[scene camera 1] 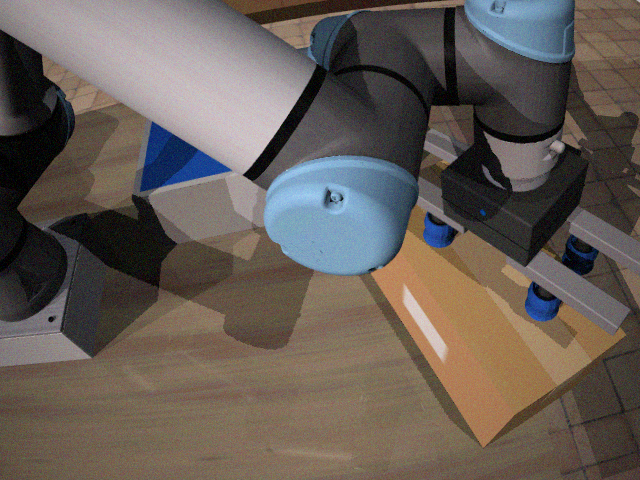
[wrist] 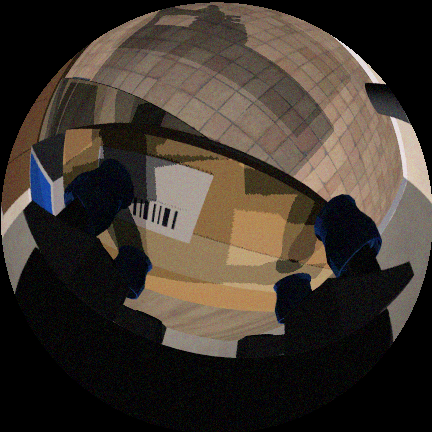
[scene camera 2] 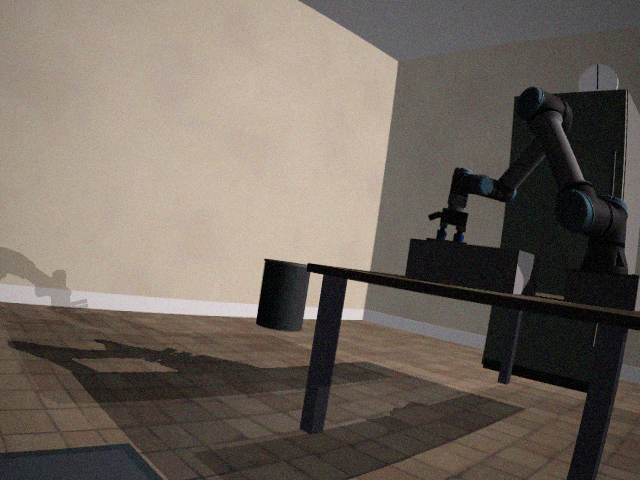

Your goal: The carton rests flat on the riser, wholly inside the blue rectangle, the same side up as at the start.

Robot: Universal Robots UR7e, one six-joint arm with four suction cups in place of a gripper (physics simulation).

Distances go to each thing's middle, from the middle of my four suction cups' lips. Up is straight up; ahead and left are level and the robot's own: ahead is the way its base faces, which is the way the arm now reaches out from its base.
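Carton [scene camera 1: 464, 306]: 2 cm behind my suction cup and 10 cm below it. Grey riser [scene camera 2: 511, 271]: 26 cm behind my suction cup, 35 cm to the left of it, 11 cm below it.
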